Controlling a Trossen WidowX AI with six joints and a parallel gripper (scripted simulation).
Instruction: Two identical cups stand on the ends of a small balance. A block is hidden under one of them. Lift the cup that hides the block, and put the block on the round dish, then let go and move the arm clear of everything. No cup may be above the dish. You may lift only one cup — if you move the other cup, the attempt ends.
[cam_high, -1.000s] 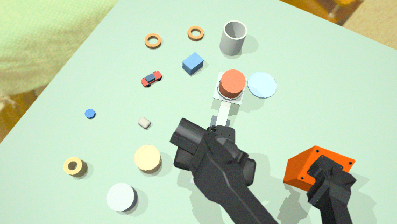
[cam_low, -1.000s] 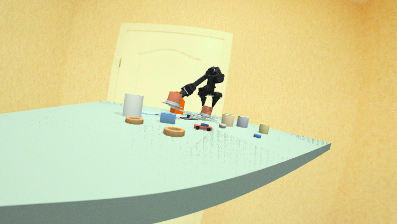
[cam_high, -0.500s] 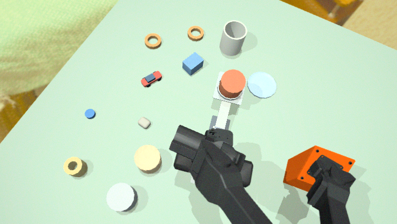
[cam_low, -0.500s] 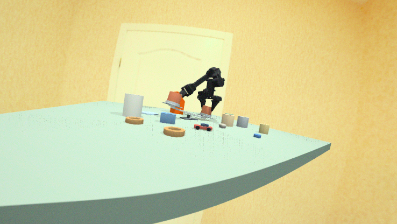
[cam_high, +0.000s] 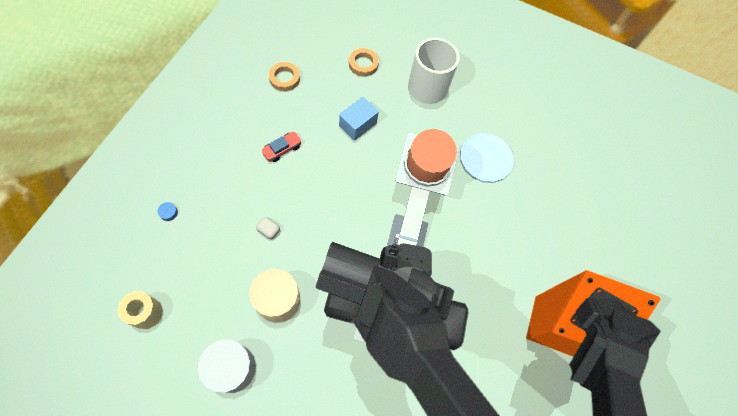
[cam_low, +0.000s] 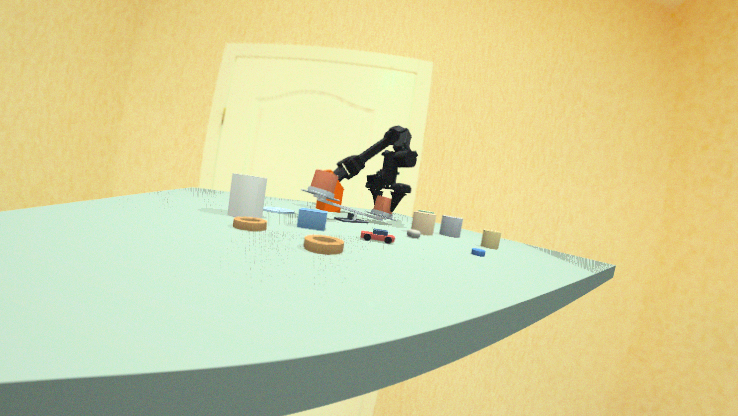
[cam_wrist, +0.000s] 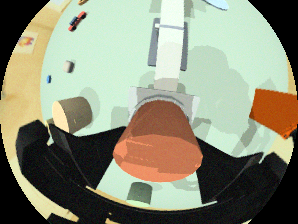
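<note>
Right now my gripper tip is 30 mm short of the balance beam, 130 mm to the left of it and 10 mm above it. Also, from my gripper tip: grey block 10 mm below; balance 40 mm ahead, 130 mm to the right, 20 mm below; grey pebble 250 mm ahead, 50 mm to the right, 40 mm below.
</note>
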